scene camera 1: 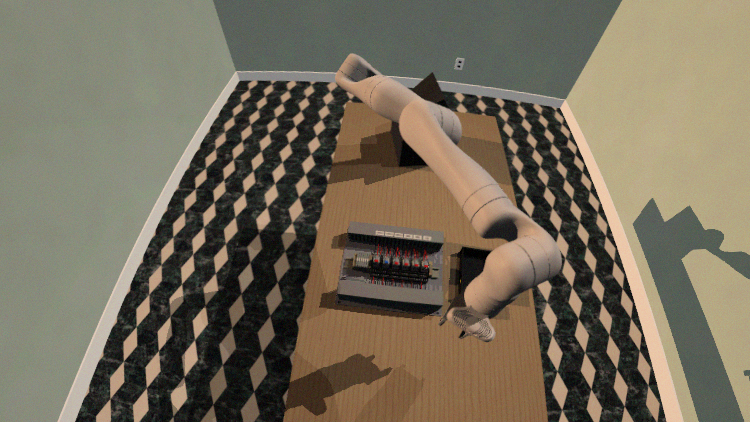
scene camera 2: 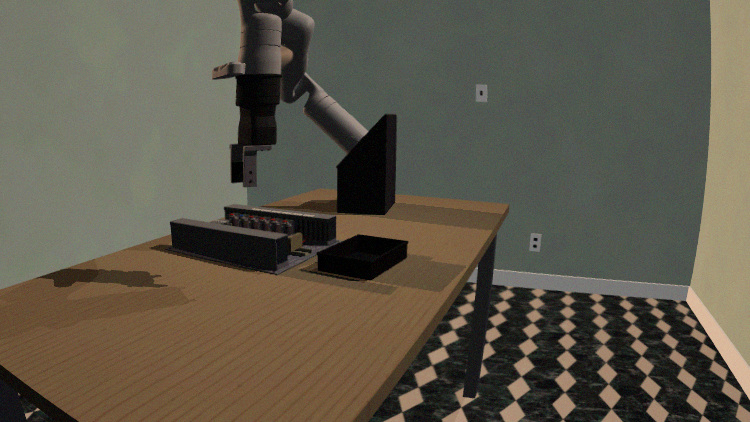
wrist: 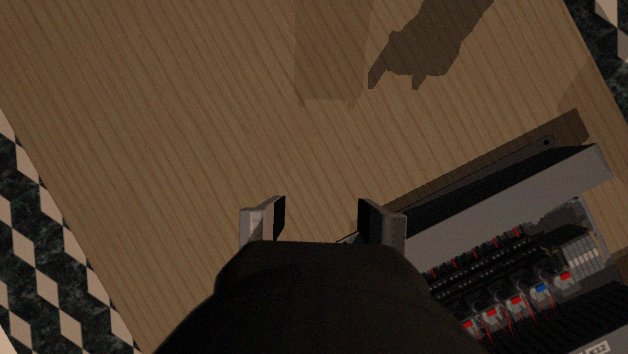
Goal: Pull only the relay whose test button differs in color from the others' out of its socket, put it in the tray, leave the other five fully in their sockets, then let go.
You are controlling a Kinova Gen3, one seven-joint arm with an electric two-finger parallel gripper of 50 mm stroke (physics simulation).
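Seen in the pictures: gripper, fingertip midpoint: [scene camera 1: 451,328] [scene camera 2: 243,184] [wrist: 321,212]; arm's base at its link origin: [scene camera 2: 359,144].
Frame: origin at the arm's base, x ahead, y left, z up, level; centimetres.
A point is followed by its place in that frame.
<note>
The relay with the blue test button [scene camera 1: 386,261] @[x 50.0, y -7.0, z -12.5 cm] [wrist: 541,289] @[x 50.0, y -7.0, z -12.6 cm] sits in the socket row, second from the pale terminal block [scene camera 1: 361,259] @[x 49.0, y -14.5, z -14.9 cm] [wrist: 583,256] @[x 49.2, y -14.2, z -14.9 cm]. The other relays show red buttons; in the wrist view part of the row is hidden by the gripper body. All six appear seated in the overhead scene view. My gripper [scene camera 1: 452,328] @[x 70.6, y 9.1, z -2.2 cm] [scene camera 2: 243,182] @[x 70.6, y 9.1, z -2.2 cm] [wrist: 321,212] @[x 70.6, y 9.1, z -2.2 cm] is open and empty, high above the table beside the panel's near right corner. The black tray [scene camera 1: 470,250] @[x 42.2, y 20.4, z -17.1 cm] [scene camera 2: 341,266] @[x 58.0, y 21.2, z -17.9 cm] stands right of the panel, partly hidden by the arm in the overhead scene view.
A grey wire duct [scene camera 1: 390,301] @[x 61.2, y -5.0, z -15.3 cm] [scene camera 2: 225,244] @[x 61.4, y -3.0, z -16.1 cm] [wrist: 505,212] @[x 59.0, y -7.8, z -13.2 cm] runs along the near side of the relay row. A second duct [scene camera 1: 397,234] @[x 40.3, y -4.0, z -13.2 cm] [scene camera 2: 319,230] @[x 42.1, y 8.5, z -16.0 cm], with white labels, runs along the far side. The black arm mount [scene camera 2: 364,178] @[x 5.3, y 3.9, z -9.3 cm] stands at the table's back.
</note>
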